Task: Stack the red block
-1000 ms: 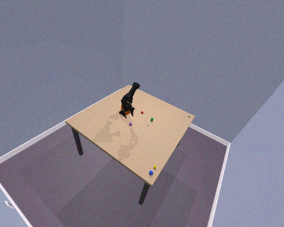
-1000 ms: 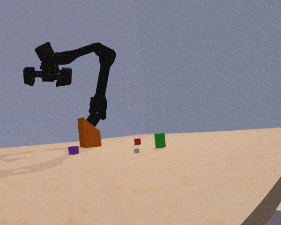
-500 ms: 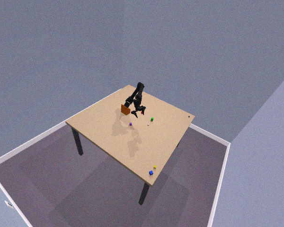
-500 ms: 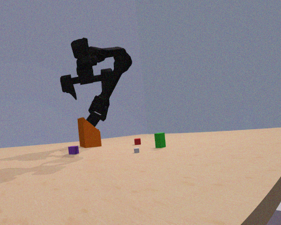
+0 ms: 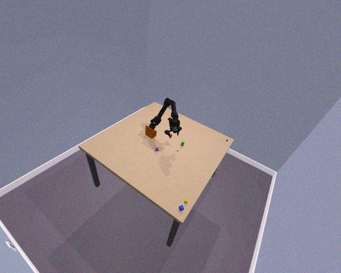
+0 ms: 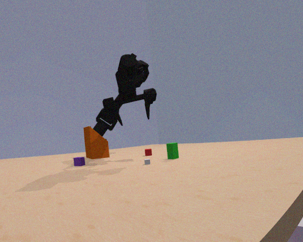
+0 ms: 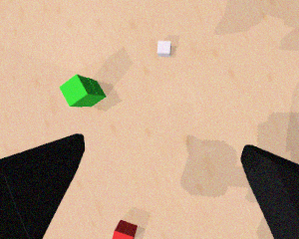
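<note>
Right now my gripper tip is 130 mm past the red block, 100 mm to the right of it and 120 mm above it. Round my gripper tip: blue cube (570 mm ahead, 500 mm to the right, 120 mm below); purple cube (60 mm behind, 190 mm to the right, 120 mm below); yellow cube (550 mm ahead, 420 mm to the right, 120 mm below).
</note>
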